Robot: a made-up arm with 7 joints. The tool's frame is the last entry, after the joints. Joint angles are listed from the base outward.
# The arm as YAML. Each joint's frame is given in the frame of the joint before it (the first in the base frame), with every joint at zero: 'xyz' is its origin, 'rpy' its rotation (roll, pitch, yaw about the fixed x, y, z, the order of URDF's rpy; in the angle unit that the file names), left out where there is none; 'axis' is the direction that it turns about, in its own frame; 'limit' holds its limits. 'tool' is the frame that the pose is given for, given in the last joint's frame.
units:
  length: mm
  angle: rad
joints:
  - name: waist
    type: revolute
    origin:
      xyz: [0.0, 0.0, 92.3]
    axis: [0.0, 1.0, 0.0]
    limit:
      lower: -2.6
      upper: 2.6
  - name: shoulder
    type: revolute
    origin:
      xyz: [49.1, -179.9, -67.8]
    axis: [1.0, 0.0, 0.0]
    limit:
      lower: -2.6
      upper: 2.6
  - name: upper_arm
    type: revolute
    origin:
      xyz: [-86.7, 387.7, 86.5]
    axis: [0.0, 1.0, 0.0]
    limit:
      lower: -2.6
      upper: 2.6
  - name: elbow
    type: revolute
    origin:
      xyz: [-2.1, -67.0, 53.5]
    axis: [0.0, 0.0, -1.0]
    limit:
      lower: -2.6
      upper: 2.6
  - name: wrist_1
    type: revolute
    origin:
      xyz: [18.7, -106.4, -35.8]
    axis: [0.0, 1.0, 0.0]
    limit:
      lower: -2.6
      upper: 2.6
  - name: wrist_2
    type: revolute
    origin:
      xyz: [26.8, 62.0, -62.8]
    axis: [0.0, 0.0, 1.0]
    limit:
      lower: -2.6
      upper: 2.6
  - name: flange
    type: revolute
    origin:
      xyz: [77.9, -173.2, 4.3]
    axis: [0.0, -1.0, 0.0]
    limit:
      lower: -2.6
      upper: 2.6
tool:
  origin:
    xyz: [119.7, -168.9, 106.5]
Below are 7 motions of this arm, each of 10 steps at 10 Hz.
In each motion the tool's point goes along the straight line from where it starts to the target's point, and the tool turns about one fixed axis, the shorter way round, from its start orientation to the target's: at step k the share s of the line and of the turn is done. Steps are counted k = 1, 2, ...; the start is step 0. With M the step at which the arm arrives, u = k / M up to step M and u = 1 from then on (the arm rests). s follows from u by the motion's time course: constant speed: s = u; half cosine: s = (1 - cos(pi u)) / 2; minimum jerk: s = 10 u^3 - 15 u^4 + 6 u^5.
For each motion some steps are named. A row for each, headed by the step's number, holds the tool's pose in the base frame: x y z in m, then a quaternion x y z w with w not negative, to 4 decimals.
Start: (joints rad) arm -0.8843 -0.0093 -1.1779 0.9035 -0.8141 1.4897 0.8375
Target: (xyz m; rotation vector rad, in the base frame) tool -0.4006 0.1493 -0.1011 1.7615 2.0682 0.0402
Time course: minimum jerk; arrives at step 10
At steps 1, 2, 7, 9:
1: -0.4143 -0.0090 0.0161 0.4588 0.8876 -0.0079 0.0404
2: -0.4136 -0.0011 0.0102 0.4685 0.8820 -0.0067 0.0491
7: -0.4029 0.1233 -0.0818 0.6082 0.7722 0.0108 0.1835
9: -0.4007 0.1479 -0.1001 0.6325 0.7456 0.0143 0.2093

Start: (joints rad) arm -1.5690 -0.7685 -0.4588 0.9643 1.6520 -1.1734 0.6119
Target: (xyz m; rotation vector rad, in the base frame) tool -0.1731 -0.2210 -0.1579 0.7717 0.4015 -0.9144
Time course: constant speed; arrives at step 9
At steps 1, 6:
1: -0.0856 -0.0029 -0.1936 0.2712 -0.2012 -0.7364 0.5863
6: -0.1403 -0.1392 -0.1713 0.3392 0.0422 -0.5648 0.7511

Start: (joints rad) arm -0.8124 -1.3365 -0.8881 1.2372 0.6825 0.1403 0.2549
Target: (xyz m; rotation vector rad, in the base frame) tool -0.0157 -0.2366 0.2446 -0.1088 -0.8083 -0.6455
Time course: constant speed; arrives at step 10
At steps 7, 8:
7: -0.0249 -0.2695 0.1531 -0.0794 -0.4985 -0.2980 0.8102
8: -0.0218 -0.2585 0.1836 -0.0704 -0.4619 -0.3020 0.8310

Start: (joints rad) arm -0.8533 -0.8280 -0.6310 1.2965 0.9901 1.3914 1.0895
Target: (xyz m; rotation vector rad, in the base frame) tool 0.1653 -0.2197 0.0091 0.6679 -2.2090 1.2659
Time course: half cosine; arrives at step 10
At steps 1, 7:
1: 0.1823 -0.2436 0.0844 0.0737 -0.8459 0.2364 0.4723
7: 0.1689 -0.2247 0.0250 0.2112 -0.8286 0.4212 0.3024

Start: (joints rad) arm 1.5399 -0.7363 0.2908 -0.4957 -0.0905 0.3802 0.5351
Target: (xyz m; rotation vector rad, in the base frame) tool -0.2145 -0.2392 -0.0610 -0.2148 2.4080 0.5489
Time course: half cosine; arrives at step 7
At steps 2, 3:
2: -0.1199 -0.0282 -0.2470 0.1284 0.6932 0.3809 0.5982
3: -0.1433 -0.0803 -0.2011 0.0773 0.7640 0.3445 0.5401

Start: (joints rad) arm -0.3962 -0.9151 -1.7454 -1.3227 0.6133 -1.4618 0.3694
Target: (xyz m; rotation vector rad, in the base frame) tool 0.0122 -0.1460 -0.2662 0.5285 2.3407 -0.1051
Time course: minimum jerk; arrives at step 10
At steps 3, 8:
3: -0.2439 0.0183 -0.0769 -0.3896 -0.9120 0.0572 0.1150
8: -0.0055 -0.1346 -0.2531 0.2203 0.9169 -0.0423 0.3302

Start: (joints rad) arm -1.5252 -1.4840 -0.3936 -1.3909 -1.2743 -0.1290 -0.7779
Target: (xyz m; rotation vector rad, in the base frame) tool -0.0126 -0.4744 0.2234 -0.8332 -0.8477 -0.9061
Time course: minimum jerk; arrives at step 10
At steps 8, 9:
8: 0.0131 -0.4298 0.2310 -0.4099 -0.3838 -0.3809 0.7346
9: -0.0088 -0.4678 0.2245 -0.3835 -0.3853 -0.4075 0.7338

